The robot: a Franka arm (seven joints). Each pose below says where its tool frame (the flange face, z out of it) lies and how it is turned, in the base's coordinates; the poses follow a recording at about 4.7 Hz.
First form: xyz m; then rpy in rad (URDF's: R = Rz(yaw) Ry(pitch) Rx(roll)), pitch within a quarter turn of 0, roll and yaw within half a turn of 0.
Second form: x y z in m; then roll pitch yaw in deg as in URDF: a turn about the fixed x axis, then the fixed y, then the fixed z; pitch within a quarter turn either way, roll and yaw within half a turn. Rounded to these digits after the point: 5 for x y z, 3 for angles.
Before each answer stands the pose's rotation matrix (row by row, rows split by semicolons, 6 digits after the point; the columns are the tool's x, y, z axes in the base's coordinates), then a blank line. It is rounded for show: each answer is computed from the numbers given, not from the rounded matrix.
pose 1, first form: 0.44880 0.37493 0.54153 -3.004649 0.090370 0.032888
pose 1, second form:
0.995381 0.020261 -0.093843; 0.032748 -0.990507 0.133502; -0.090247 -0.135959 -0.986595

0.44880 0.37493 0.54153 -172.154 5.178 1.884
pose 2, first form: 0.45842 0.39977 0.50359 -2.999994 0.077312 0.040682
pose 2, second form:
0.996188 0.029373 -0.082138; 0.040549 -0.989616 0.137899; -0.077235 -0.140704 -0.987034

0.45842 0.39977 0.50359 -171.887 4.430 2.331
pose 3, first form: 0.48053 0.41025 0.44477 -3.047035 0.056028 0.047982
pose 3, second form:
0.997282 0.042468 -0.060213; 0.047888 -0.994641 0.091634; -0.055999 -0.094269 -0.993971

0.48053 0.41025 0.44477 -174.582 3.210 2.749
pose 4, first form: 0.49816 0.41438 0.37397 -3.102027 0.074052 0.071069
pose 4, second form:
0.994742 0.068035 -0.076549; 0.070815 -0.996903 0.034206; -0.073984 -0.039447 -0.996479

0.49816 0.41438 0.37397 -177.733 4.243 4.072
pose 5, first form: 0.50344 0.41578 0.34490 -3.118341 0.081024 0.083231
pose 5, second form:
0.993269 0.081237 -0.082566; 0.082862 -0.996425 0.016442; -0.080935 -0.023173 -0.996450

0.50344 0.41578 0.34490 -178.668 4.642 4.769
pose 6, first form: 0.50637 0.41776 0.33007 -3.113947 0.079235 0.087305
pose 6, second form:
0.993066 0.084981 -0.081231; 0.086921 -0.996001 0.020638; -0.079152 -0.027555 -0.996482

0.50637 0.41776 0.33007 -178.416 4.540 5.002
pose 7, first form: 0.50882 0.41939 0.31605 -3.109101 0.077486 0.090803
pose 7, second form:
0.992892 0.088126 -0.079995; 0.090406 -0.995583 0.025337; -0.077408 -0.032388 -0.996473

0.50882 0.41939 0.31605 -178.138 4.440 5.203
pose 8, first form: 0.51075 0.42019 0.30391 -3.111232 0.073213 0.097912
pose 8, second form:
0.992544 0.095501 -0.075731; 0.097494 -0.994969 0.023063; -0.073148 -0.030275 -0.996862

0.51075 0.42019 0.30391 -178.260 4.195 5.610
